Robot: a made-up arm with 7 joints.
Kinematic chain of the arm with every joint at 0, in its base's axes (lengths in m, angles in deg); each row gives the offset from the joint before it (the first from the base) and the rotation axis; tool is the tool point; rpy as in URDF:
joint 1: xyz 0 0 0.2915 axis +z
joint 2: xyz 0 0 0 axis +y
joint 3: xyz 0 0 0.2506 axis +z
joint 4: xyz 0.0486 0 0 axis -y
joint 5: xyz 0.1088 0 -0.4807 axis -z
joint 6: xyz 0 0 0 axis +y
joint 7: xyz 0.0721 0 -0.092 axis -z
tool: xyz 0 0 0 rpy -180 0 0
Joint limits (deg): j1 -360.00..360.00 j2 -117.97..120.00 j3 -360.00..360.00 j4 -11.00..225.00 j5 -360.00..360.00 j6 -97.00..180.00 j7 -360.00..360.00
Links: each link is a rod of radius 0.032 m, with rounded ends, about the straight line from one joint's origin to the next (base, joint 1, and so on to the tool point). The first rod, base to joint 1, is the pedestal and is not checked.
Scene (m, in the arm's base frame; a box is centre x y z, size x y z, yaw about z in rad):
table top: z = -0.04
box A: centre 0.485 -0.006 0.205 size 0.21 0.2 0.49 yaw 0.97
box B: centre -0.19 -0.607 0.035 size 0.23 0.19 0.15 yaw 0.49
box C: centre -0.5 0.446 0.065 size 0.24 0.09 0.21 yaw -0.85
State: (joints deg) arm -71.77 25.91 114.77 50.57 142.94 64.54 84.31
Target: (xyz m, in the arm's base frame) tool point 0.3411 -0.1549 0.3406
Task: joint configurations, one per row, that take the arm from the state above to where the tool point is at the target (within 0.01 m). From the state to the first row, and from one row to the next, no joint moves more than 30 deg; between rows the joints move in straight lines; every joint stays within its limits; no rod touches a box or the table.
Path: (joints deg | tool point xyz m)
1: -85.25 31.11 119.06 59.85 147.55 87.63 57.86 | 0.5001 0.2696 0.5805
2: -98.72 36.30 123.35 69.12 152.16 110.72 31.41 | 0.4931 0.0746 0.7240
3: -112.20 41.50 127.65 78.40 156.77 133.82 4.96 | 0.3918 -0.1211 0.8140
4: -125.67 46.70 131.94 87.67 161.38 156.91 -21.49 | 0.2249 -0.2628 0.8442
5: -139.15 51.90 136.23 96.95 165.99 180.00 -47.94 | 0.0405 -0.3258 0.8287
6: -134.35 39.37 120.57 78.83 149.33 171.02 -20.69 | 0.2736 -0.2764 0.7414
7: -129.55 26.85 104.92 60.72 132.67 162.04 6.56 | 0.4099 -0.2279 0.5584
8: -124.75 14.33 89.26 42.61 116.01 153.06 33.81 | 0.4187 -0.1966 0.3507
9: -119.95 1.80 73.60 24.50 99.35 144.07 61.06 | 0.3236 -0.1740 0.1869
10: -135.44 31.11 87.21 18.51 112.97 138.71 72.68 | 0.3464 -0.1428 0.2211
11: -150.93 60.41 100.82 12.53 126.58 133.35 84.31 | 0.3411 -0.1550 0.3406

